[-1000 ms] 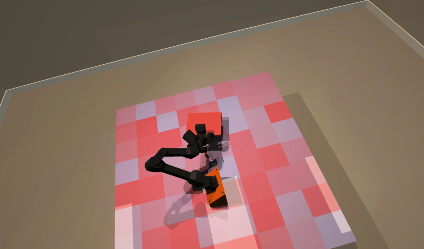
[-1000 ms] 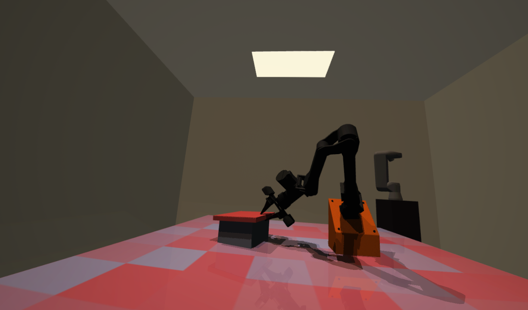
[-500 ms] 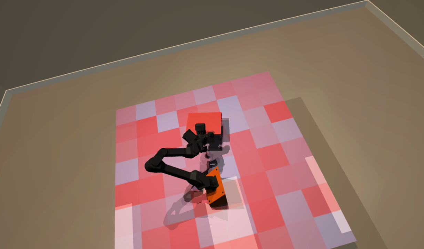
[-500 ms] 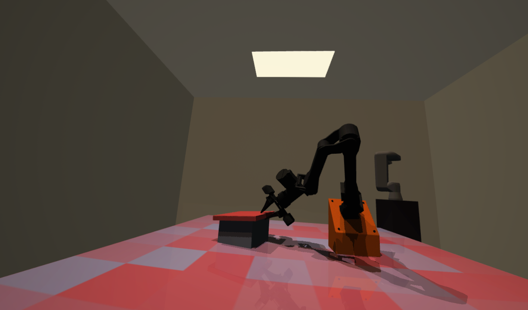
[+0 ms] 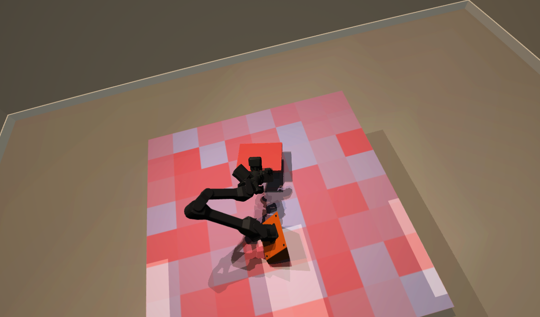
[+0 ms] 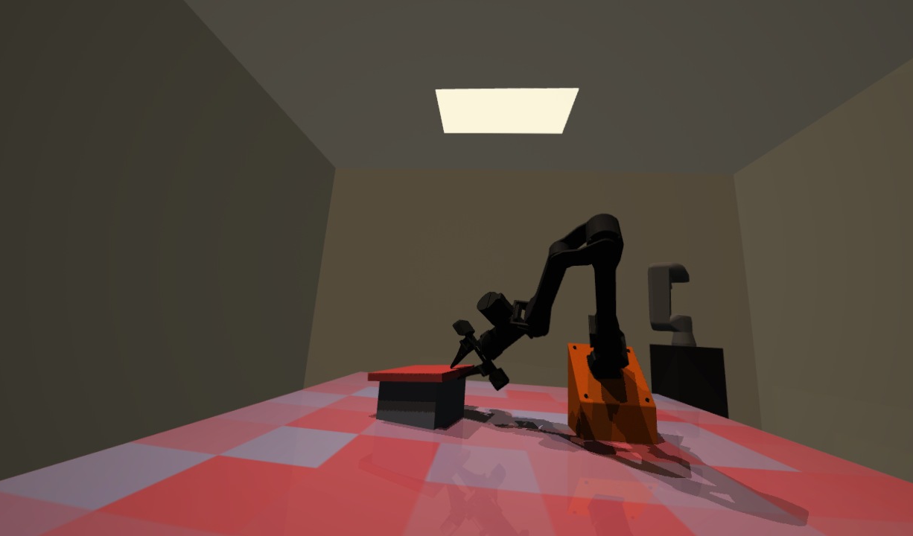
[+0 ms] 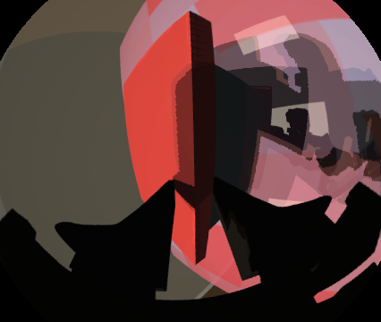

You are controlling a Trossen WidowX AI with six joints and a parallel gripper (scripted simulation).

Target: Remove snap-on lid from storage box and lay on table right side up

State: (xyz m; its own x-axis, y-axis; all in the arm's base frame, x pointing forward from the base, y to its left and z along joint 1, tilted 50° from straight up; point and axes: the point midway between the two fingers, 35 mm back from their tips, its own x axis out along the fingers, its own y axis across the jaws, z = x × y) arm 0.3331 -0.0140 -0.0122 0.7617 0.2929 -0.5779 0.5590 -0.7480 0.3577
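My gripper tip is 70 mm short of the lid and 30 mm to the left of it. From my gripper tip the other things lie so: storage box 70 mm ahead, 20 mm to the right, 60 mm below.
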